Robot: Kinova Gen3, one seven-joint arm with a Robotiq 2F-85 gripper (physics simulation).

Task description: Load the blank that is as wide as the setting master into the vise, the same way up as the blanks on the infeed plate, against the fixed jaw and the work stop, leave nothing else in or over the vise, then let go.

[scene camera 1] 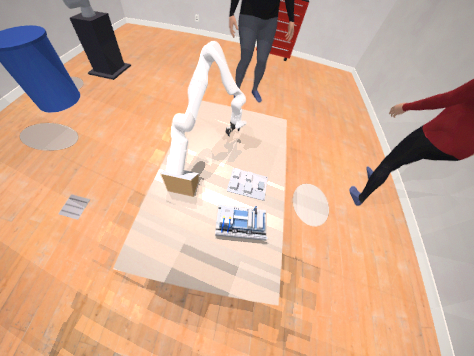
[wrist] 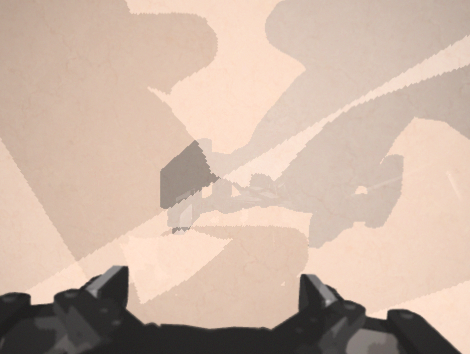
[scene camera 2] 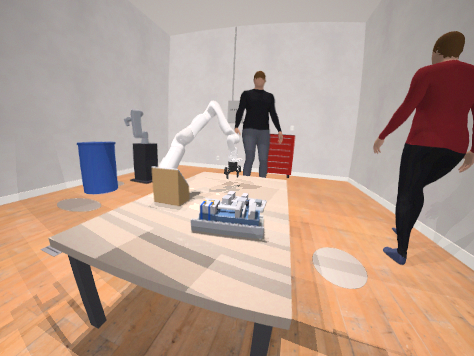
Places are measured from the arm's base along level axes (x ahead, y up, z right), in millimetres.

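Pixels of known places: gripper, fingertip midpoint: (scene camera 1: 233,133) (wrist: 214,288) (scene camera 2: 232,178); arm's base, origin of the base link: (scene camera 1: 175,172) (scene camera 2: 166,173).
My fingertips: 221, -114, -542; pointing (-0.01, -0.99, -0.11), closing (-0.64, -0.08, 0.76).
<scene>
Ahead of a thing's pixels: the offset from my fingertips to its top centre, as dx, dy, dz. "spot": to the spot under its first point. Level surfaces: height alone.
My gripper (scene camera 1: 232,133) (scene camera 2: 232,177) (wrist: 214,288) is open and empty, pointing down above the far part of the table, well behind the infeed plate and the vise. The pale infeed plate {spot: +283, -47, +465} (scene camera 1: 256,197) bears several light grey blanks, among them one at its right (scene camera 1: 261,185) and one at its front middle (scene camera 1: 248,189). The vise {+224, +46, +658} (scene camera 1: 241,236) (scene camera 2: 227,229) stands nearer the front, with a grey base, blue parts and pale bars. Which part is the setting master, the blank widths and whether anything lies between the jaws are too small to tell.
The arm stands on a brown wedge-shaped base (scene camera 1: 179,185) (scene camera 2: 168,187) at the table's left. The table {dy -54} (scene camera 1: 200,250) (scene camera 2: 150,255) ends just right of the vise. One person (scene camera 1: 258,37) (scene camera 2: 258,112) stands behind the table, another (scene camera 1: 452,127) (scene camera 2: 434,112) to its right.
</scene>
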